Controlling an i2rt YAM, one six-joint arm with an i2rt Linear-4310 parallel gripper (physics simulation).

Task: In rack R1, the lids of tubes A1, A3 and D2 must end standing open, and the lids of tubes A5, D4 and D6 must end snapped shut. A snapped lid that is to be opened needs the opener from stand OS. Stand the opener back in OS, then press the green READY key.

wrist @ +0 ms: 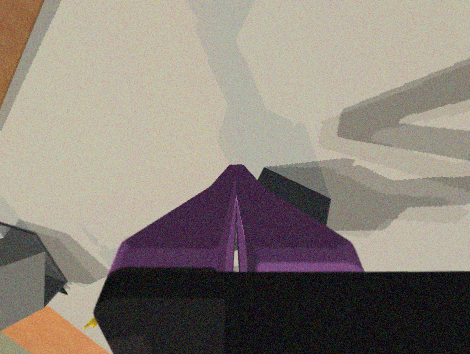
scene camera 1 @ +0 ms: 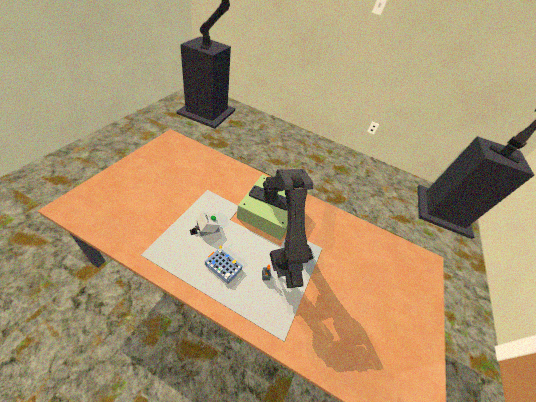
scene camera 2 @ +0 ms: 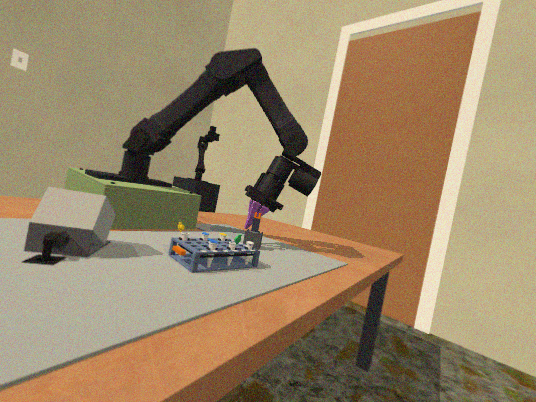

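Where they show: gripper, fingertip midpoint: (wrist: 236,177) (scene camera 1: 274,265) (scene camera 2: 245,228); arm's base at its link origin: (scene camera 1: 269,198) (scene camera 2: 132,181).
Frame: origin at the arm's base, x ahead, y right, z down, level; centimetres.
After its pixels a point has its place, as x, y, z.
Note:
My gripper (scene camera 2: 247,227) @[28.7, -14.6, 6.3] (wrist: 236,177) @[28.7, -14.6, 6.3] has its purple fingers shut with nothing between them, beside the opener stand OS. The dark stand (scene camera 1: 266,275) @[34.2, -13.3, 6.2] (scene camera 2: 253,241) @[41.2, 0.2, 5.7] (wrist: 300,196) @[32.3, -14.5, 9.0] is partly behind a finger in the wrist view. The opener (scene camera 1: 268,268) @[33.4, -13.1, 1.7] (scene camera 2: 257,222) @[33.1, -12.7, 3.7] stands upright in it, orange prongs up; the fingers hide it in the wrist view. Blue rack R1 (scene camera 1: 216,274) @[41.1, 5.3, 9.9] (scene camera 2: 194,264) @[39.5, 11.5, 8.7] holds several tubes with coloured lids. A yellow lid (scene camera 1: 220,247) @[32.2, 8.7, 4.8] (scene camera 2: 180,226) @[32.2, 9.0, 4.8] and a green lid (scene camera 2: 238,239) @[41.1, 4.3, 5.0] stand up; tube labels are unreadable. The green READY key (scene camera 1: 213,218) @[21.7, 18.1, 3.1] is on the grey housing (scene camera 1: 207,226) @[26.3, 18.3, 3.5] (scene camera 2: 72,212) @[25.7, 21.8, 4.3].
The green arm base (scene camera 1: 260,216) @[12.0, -0.3, 0.8] (scene camera 2: 150,209) @[11.8, 1.4, 5.5] stands behind the mat (scene camera 1: 175,245) @[37.4, 27.2, 10.0] (scene camera 2: 125,295) @[41.3, 22.0, 9.9]. A small black piece (scene camera 1: 194,231) @[27.6, 24.2, 9.8] (scene camera 2: 49,250) @[28.3, 24.4, 8.7] is beside the grey housing. An orange piece (scene camera 2: 178,250) @[35.7, 11.5, 7.7] is at the rack's left end. Two black pedestals (scene camera 1: 205,80) (scene camera 1: 475,185) with arms stand beyond the table.

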